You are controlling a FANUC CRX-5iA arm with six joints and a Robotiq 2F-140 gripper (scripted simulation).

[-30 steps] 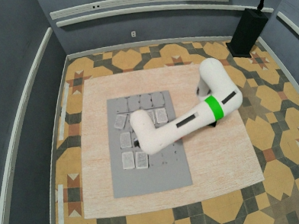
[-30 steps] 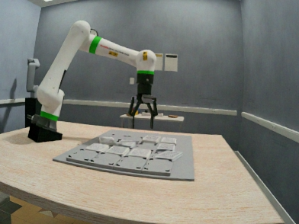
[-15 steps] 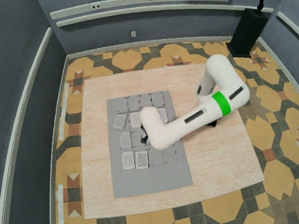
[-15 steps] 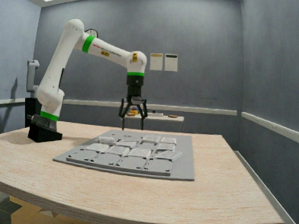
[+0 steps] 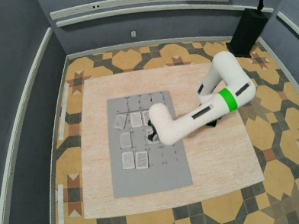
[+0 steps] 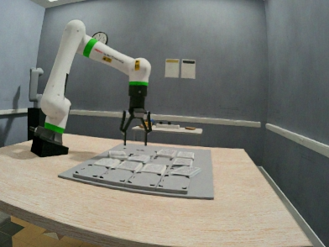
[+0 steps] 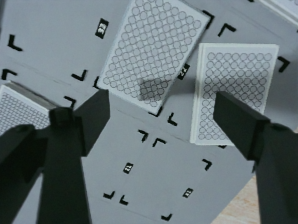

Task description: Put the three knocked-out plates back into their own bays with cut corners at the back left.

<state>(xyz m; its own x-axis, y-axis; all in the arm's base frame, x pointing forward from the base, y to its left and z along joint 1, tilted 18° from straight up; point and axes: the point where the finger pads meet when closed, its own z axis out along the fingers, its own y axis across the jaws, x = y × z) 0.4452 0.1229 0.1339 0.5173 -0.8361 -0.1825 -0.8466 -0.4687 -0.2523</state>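
Now: the plate 8 cm below my hand, 8 cm behind it and 4 cm to the right of it.
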